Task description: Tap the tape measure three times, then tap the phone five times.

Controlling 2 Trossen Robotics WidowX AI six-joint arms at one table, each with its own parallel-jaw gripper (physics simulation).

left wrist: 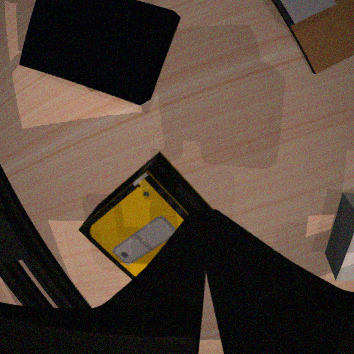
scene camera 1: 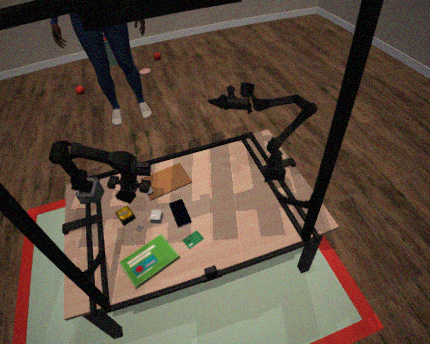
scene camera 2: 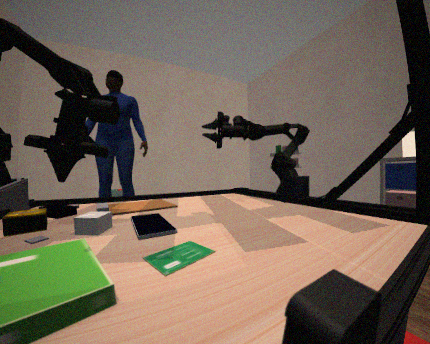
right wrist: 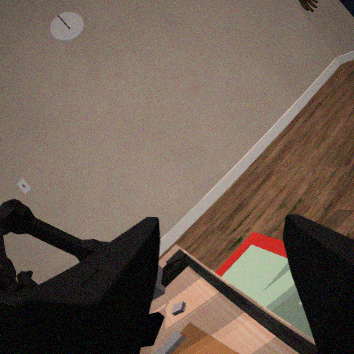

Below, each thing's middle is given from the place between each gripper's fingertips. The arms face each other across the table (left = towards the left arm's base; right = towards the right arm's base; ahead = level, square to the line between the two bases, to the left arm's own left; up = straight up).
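The brown board (scene camera 1: 167, 180) is 160 mm ahead of my left hand, 140 mm to the right of it and 90 mm below it. Counting from that same left hand, the black phone (scene camera 2: 147, 226) sits 220 mm to the right, 60 mm behind and 90 mm below, while the white-grey block (scene camera 2: 92, 223) is 110 mm to the right, 80 mm behind and 80 mm below.
As for my right gripper, it is 310 mm above the board, 270 mm to the right of it and 220 mm past it. The phone is 430 mm behind my right hand, 200 mm to the left of it and 320 mm below it. From my right hand the block is 450 mm behind, 310 mm to the left and 300 mm below.
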